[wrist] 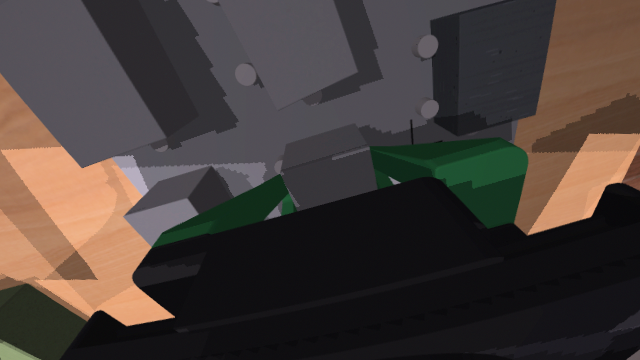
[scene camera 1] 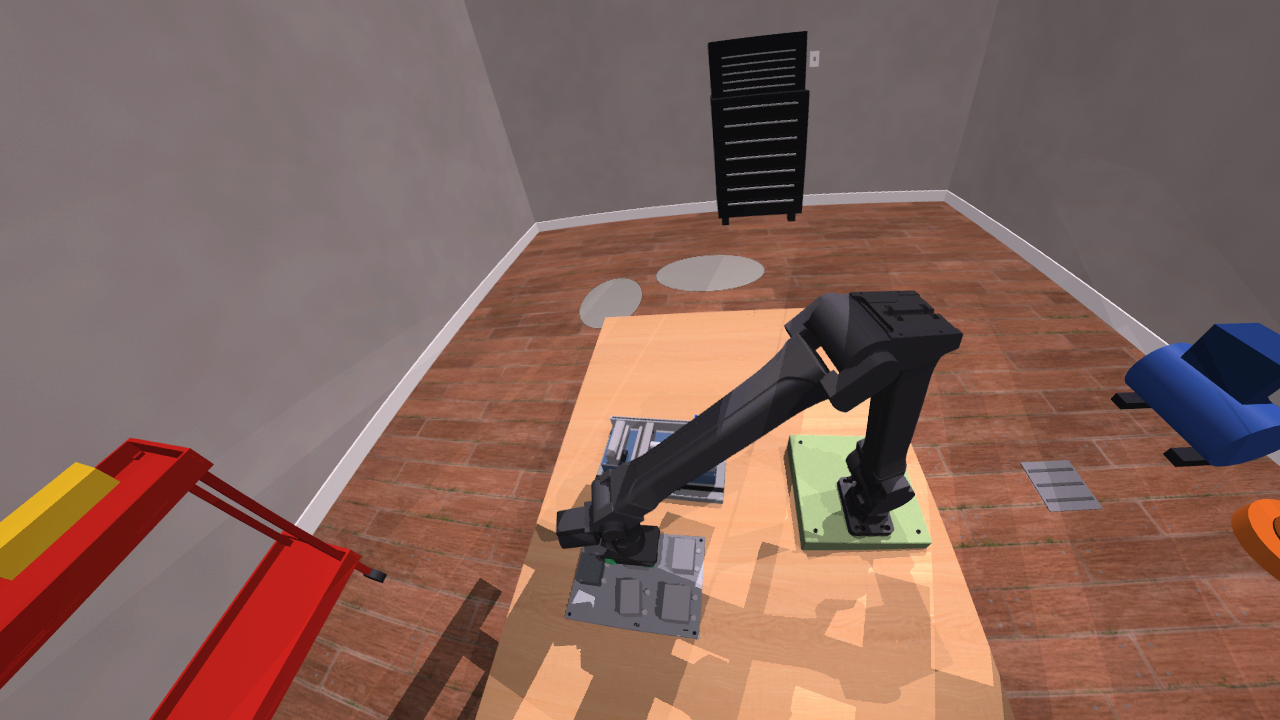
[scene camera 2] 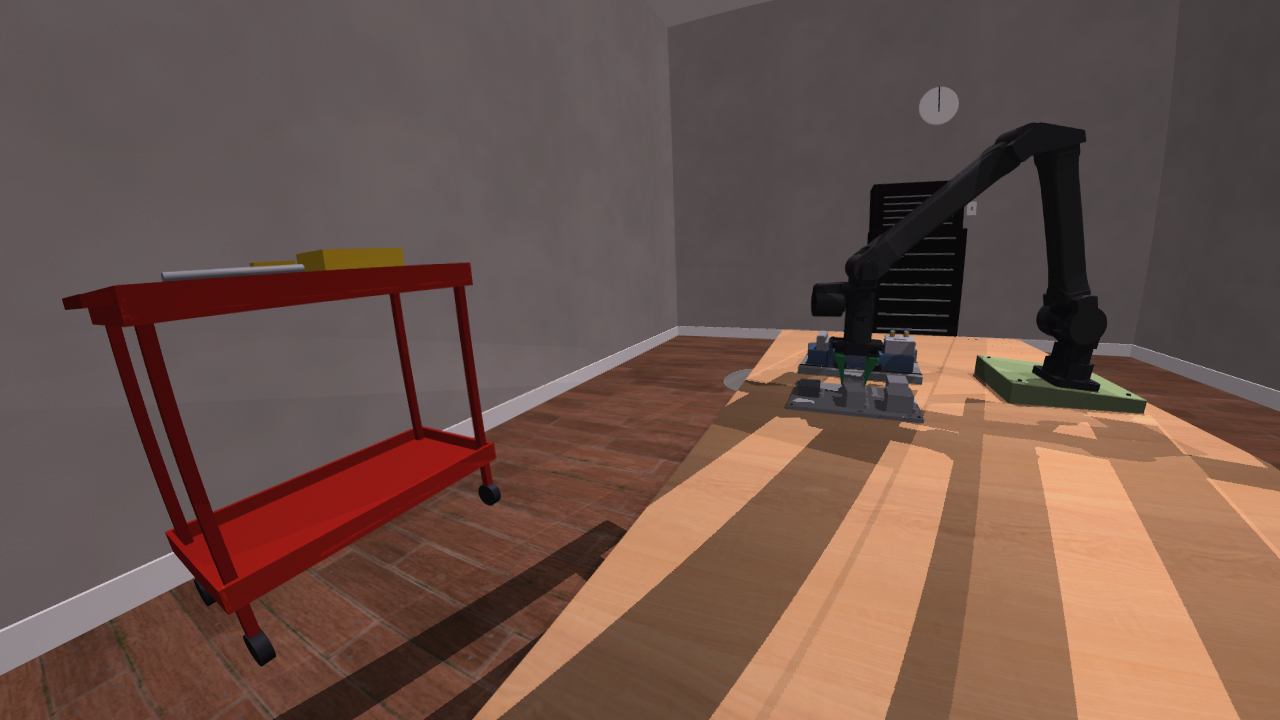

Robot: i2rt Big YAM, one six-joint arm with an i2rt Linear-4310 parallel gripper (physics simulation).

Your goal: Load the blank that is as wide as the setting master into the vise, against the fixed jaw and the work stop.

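Places are measured from the arm's base along level axes (x ahead, y right, z down), in metres.
Pixels of known places: gripper, between the fingertips: (wrist: 329, 169) (scene camera 1: 637, 559); arm's base, origin of its link: (scene camera 1: 863, 506) (scene camera 2: 1063, 381).
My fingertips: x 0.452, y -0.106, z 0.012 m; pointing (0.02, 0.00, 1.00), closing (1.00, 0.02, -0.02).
Observation:
For each thing: its top centre in the pictures, then the offset to it from my fingertips. "pt": a spot on its surface instead. Level surfaces: height alone.
- grey plate, centre of its top: (wrist: 311, 109) (scene camera 1: 637, 577) (scene camera 2: 852, 397) dx +0.001, dy -0.030, dz +0.018 m
- wider, centre of its top: (wrist: 71, 86) (scene camera 1: 676, 602) (scene camera 2: 899, 390) dx -0.083, dy -0.079, dz -0.018 m
- smaller grey block, centre of its top: (wrist: 186, 247) (scene camera 1: 683, 553) (scene camera 2: 897, 379) dx -0.091, dy +0.011, dz -0.018 m
- dark block, centre of its top: (wrist: 503, 71) (scene camera 1: 590, 567) (scene camera 2: 809, 382) dx +0.092, dy -0.026, dz -0.007 m
- grey vise, a spot on its surface: (scene camera 2: 897, 358) pt dx -0.114, dy +0.176, dz -0.026 m
- wooden table, height of its surface: dz +0.026 m
My gripper (scene camera 1: 629, 562) (scene camera 2: 855, 374) (wrist: 329, 169) is shut on a grey block (wrist: 327, 170), with a green finger against each side. The held block is still low over the grey plate (scene camera 1: 595, 613) (scene camera 2: 872, 412) (wrist: 400, 90); its underside is hidden. Beside it are two larger grey blocks, one in the middle (scene camera 1: 629, 595) (wrist: 300, 45) and one wider (scene camera 1: 674, 601) (wrist: 75, 80), a smaller grey block (scene camera 1: 682, 553) (wrist: 170, 205) and a dark block (scene camera 1: 588, 568) (scene camera 2: 810, 386) (wrist: 500, 70). The blue and grey vise (scene camera 1: 622, 438) (scene camera 2: 897, 358) is behind the plate, partly hidden by the arm; its fixed jaw and work stop cannot be made out.
Short round pins (wrist: 425, 46) stand on the plate near the blocks. The arm's green base slab (scene camera 1: 814, 510) (scene camera 2: 1011, 380) is to the right on the wooden table (scene camera 1: 760, 617) (scene camera 2: 895, 537). A red cart (scene camera 1: 308, 591) (scene camera 2: 295, 291) stands on the floor to the left.

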